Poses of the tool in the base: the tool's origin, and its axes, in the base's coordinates. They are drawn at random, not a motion.
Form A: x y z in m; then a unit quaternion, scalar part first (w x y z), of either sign.
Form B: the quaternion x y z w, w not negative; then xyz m. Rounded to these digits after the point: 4 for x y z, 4 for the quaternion.
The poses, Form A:
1: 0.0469 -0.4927 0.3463 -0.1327 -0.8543 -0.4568 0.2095
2: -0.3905 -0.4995 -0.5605 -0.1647 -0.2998 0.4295 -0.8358
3: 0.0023 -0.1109 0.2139 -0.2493 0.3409 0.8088 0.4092
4: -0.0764 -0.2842 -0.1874 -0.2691 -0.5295 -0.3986 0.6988
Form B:
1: 0.8543 0.4568 -0.2095 0.1327 0.0469 -0.4927 0.3463
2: 0.2998 -0.4295 0.8358 0.1647 -0.3905 -0.4995 -0.5605
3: -0.3409 -0.8088 -0.4092 0.2493 0.0023 -0.1109 0.2139
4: 0.5295 0.3986 -0.6988 0.2691 -0.0764 -0.2842 -0.1874
